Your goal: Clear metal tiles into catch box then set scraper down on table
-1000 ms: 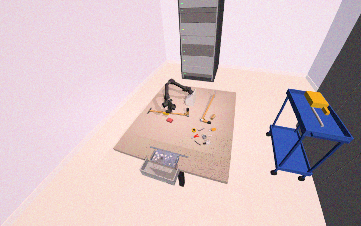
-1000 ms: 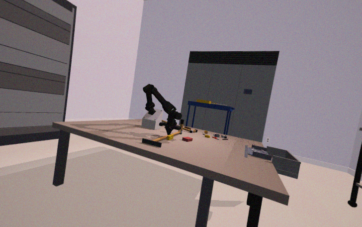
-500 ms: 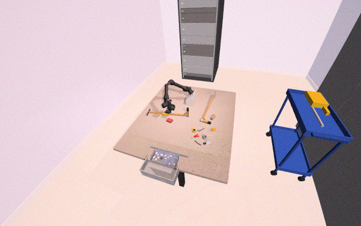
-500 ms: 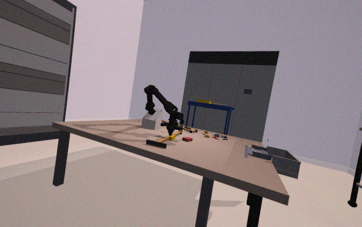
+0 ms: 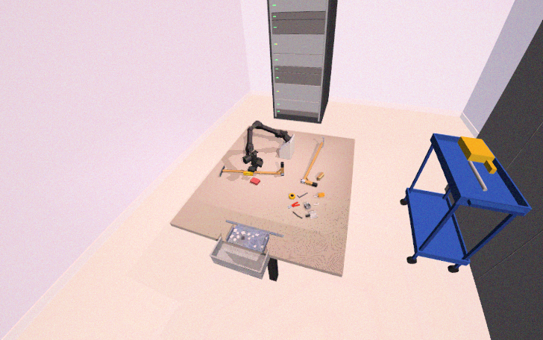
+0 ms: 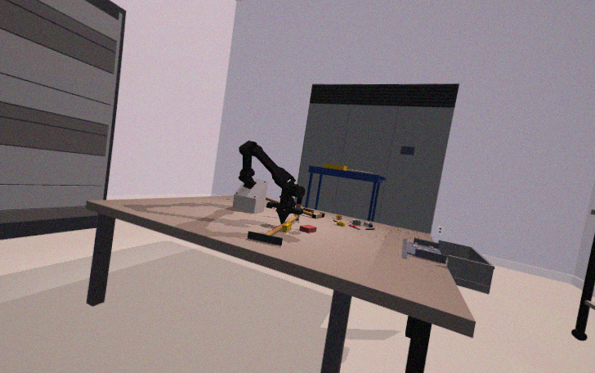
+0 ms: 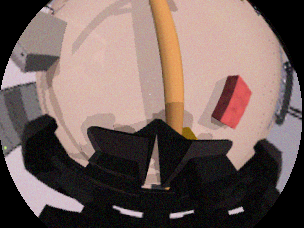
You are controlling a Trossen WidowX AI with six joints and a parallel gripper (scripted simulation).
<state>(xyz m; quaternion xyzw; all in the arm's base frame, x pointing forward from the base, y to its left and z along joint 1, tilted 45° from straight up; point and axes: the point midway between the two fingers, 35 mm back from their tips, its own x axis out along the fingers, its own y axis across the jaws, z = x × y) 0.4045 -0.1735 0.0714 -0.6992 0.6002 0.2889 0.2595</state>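
The long scraper is 3 cm ahead of my gripper tip, 2 cm to the right of it and 5 cm above it. From my gripper tip the other things lie so: yellow tape roll: 16 cm ahead, 43 cm to the left; then yellow block: 6 cm ahead, 5 cm to the right, 1 cm above; then red block: 12 cm ahead, 6 cm to the left.
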